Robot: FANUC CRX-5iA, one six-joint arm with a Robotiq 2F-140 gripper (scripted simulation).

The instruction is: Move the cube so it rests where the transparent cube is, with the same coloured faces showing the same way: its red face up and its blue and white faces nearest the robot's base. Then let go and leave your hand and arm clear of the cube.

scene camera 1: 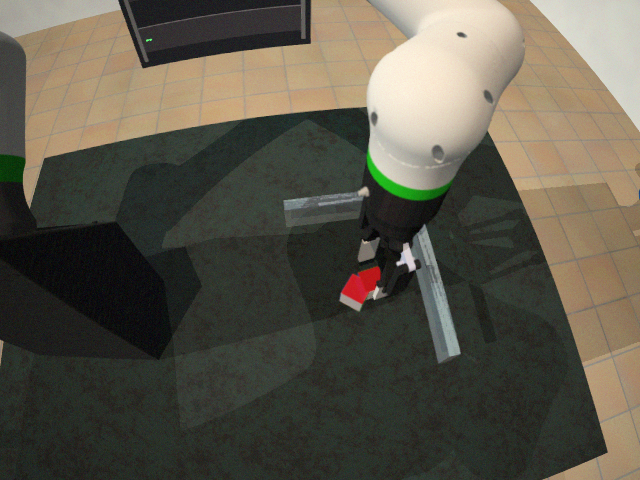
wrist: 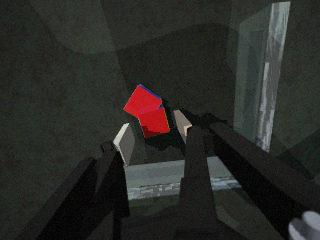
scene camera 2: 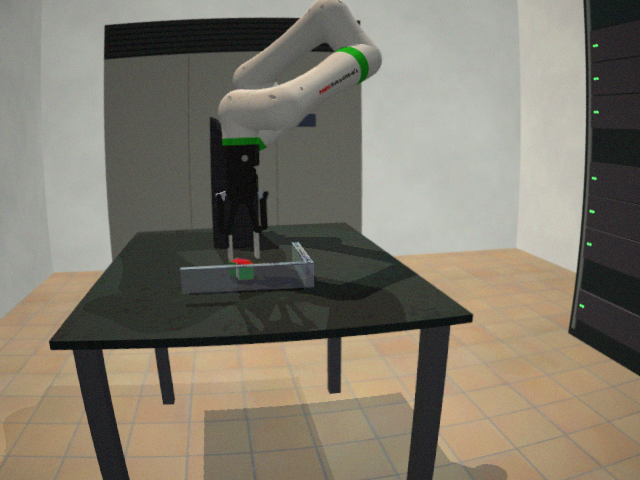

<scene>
same spot on long wall: (wrist: 156, 179) = (scene camera 1: 425, 272)
</scene>
